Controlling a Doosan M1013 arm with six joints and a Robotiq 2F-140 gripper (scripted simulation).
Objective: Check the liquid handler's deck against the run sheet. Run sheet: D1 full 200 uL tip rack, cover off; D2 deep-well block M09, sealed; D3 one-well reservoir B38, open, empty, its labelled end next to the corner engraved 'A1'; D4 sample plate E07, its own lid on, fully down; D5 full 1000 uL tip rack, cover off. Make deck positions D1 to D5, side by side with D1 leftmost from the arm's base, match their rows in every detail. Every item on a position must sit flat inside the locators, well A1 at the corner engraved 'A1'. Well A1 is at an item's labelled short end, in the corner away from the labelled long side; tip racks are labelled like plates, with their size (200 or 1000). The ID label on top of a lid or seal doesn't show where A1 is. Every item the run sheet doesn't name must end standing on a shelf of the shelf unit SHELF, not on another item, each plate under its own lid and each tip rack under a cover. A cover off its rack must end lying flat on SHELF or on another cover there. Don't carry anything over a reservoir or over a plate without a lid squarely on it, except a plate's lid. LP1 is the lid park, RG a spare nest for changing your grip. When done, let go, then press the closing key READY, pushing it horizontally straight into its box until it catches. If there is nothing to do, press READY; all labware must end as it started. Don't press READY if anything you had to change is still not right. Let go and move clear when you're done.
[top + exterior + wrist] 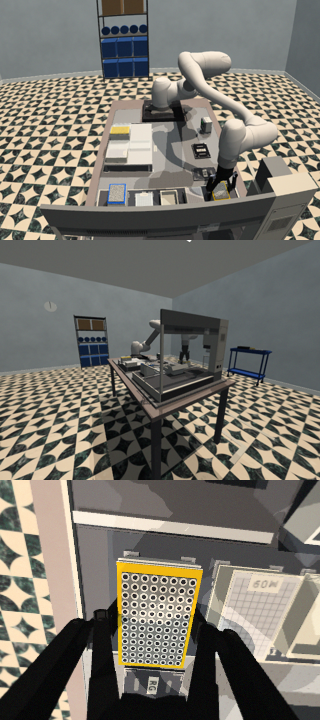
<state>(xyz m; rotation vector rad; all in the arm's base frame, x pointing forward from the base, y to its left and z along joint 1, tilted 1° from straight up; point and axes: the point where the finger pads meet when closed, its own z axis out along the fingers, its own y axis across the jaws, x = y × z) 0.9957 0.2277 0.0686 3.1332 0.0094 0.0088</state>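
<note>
Right now my hand is 10 mm to the left of the yellow-framed tip rack, 10 mm below it and 10 mm past it. From my hand the other things lie so: dark nest marked RG (240 mm behind, 90 mm below, 10 mm to the right); white sealed block (120 mm to the right, 20 mm below); cream reservoir (250 mm to the right, 30 mm below).
</note>
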